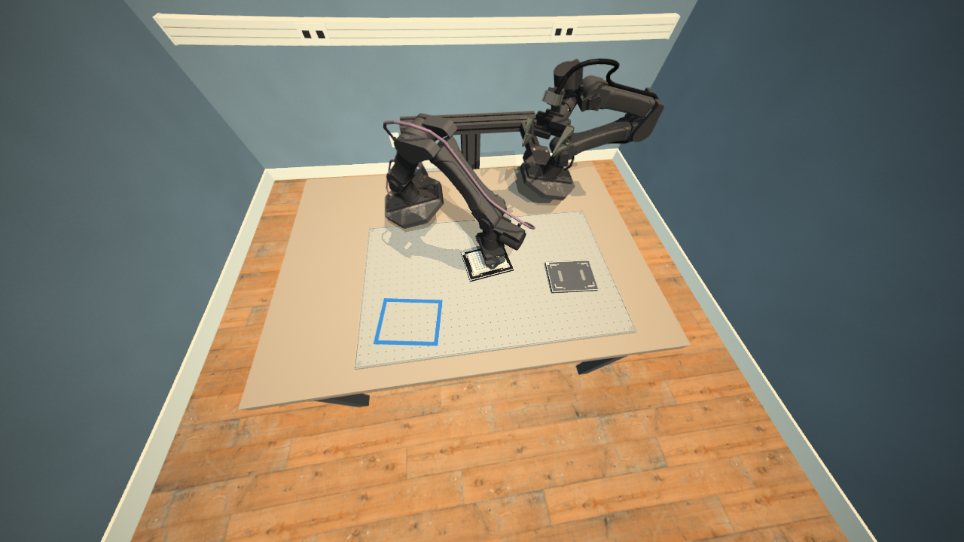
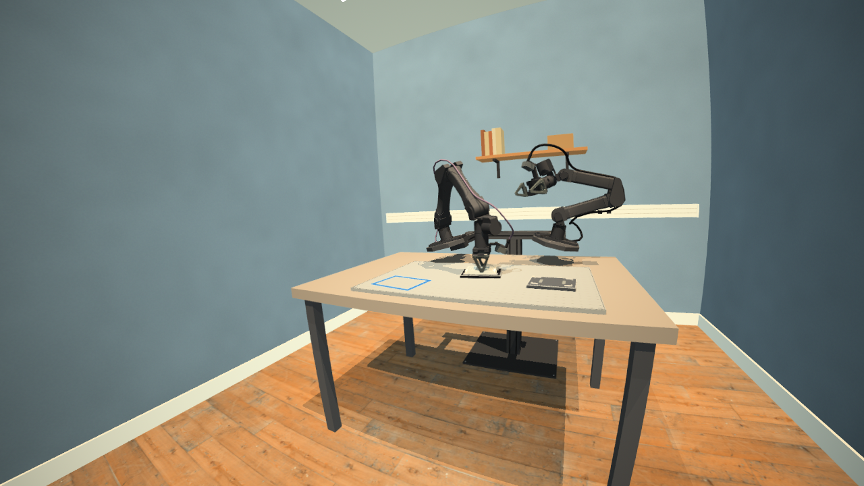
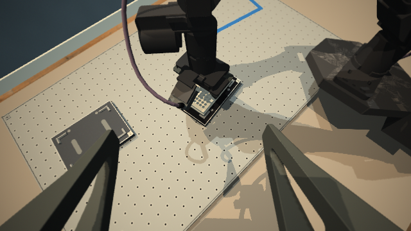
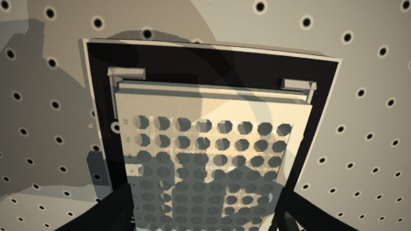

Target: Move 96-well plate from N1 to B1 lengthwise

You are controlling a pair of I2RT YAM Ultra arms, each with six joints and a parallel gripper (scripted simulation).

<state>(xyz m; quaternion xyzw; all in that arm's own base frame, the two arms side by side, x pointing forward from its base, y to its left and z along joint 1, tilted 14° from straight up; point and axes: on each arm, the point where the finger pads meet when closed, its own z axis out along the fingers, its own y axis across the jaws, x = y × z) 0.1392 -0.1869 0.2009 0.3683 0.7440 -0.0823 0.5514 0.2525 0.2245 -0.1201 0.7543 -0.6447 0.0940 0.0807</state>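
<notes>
My right hand is 20 mm above the black plate nest. Round my right hand: 96-well plate (10 mm to the right, 10 mm below).
</notes>
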